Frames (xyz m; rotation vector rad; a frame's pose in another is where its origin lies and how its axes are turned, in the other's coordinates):
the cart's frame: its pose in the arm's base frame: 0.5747 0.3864 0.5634 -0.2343 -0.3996 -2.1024
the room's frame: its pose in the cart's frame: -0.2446 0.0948 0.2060 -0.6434 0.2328 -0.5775
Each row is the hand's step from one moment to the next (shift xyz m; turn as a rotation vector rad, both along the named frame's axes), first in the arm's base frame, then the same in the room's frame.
Working: the arm's base frame: its pose in the room's frame: 0.8616 0.5161 -0.6800 0.2593 -0.4156 2.7437

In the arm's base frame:
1: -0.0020 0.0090 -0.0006 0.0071 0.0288 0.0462
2: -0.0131 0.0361 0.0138 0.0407 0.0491 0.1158
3: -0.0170 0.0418 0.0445 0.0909 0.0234 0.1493
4: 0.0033 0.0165 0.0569 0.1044 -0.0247 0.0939
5: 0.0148 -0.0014 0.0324 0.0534 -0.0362 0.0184
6: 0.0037 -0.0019 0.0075 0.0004 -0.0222 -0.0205
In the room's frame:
1: -0.0016 -0.0085 -0.0033 -0.0113 -0.0382 0.0378
2: 0.0005 -0.0408 0.0009 -0.0410 -0.0678 0.1058
3: 0.0058 -0.0568 0.0274 -0.0736 -0.0396 0.1553
4: -0.0020 -0.0317 0.0501 -0.0752 0.0252 0.1184
5: -0.0090 -0.0044 0.0342 -0.0335 0.0434 0.0387
6: -0.0018 0.0005 0.0084 0.0052 0.0265 -0.0136

